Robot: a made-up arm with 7 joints.
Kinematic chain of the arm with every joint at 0, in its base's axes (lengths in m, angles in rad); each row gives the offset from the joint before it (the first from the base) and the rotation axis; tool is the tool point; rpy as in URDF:
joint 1: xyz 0 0 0.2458 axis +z
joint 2: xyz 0 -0.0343 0.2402 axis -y
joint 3: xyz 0 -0.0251 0.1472 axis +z
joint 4: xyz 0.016 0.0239 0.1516 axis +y
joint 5: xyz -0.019 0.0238 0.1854 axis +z
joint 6: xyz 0 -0.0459 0.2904 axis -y
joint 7: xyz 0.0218 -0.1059 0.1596 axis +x
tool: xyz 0 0 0 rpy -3.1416 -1.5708 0
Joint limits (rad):
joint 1: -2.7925..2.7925
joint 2: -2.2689..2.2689
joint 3: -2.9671..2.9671
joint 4: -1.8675..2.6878
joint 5: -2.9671..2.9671
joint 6: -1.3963..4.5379
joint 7: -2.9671..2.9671
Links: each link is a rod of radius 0.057 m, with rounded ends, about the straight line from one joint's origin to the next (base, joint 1, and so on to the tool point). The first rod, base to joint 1, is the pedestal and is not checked.
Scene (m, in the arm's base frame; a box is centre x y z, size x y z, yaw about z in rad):
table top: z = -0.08
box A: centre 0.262 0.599 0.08 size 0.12 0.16 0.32 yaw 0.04
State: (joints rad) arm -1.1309 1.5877 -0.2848 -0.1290 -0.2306 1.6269 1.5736
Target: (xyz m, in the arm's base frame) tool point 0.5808 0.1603 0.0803
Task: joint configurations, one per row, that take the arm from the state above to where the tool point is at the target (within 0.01 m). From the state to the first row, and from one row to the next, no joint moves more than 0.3 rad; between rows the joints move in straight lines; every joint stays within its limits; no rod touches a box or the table.
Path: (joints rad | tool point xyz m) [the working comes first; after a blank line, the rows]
Joints at the target: -2.3545 1.7594 -0.8632 -0.6027 -0.5693 1.4674 1.5736
Straight joint move there: touches box A.

1: -1.3739 1.3875 -0.5541 -0.3545 -0.3540 1.7862 1.5736 | -0.0462 0.7080 0.2901
2: -1.6169 1.1873 -0.8233 -0.5800 -0.4773 1.9455 1.5736 | 0.2620 0.5990 0.4165
3: -1.8628 1.3780 -0.8366 -0.5876 -0.5080 1.7862 1.5736 | 0.4209 0.5014 0.3015
4: -2.1086 1.5687 -0.8499 -0.5951 -0.5387 1.6268 1.5736 | 0.5339 0.3481 0.1885
5: -2.3545 1.7594 -0.8632 -0.6027 -0.5693 1.4674 1.5736 | 0.5808 0.1603 0.0803

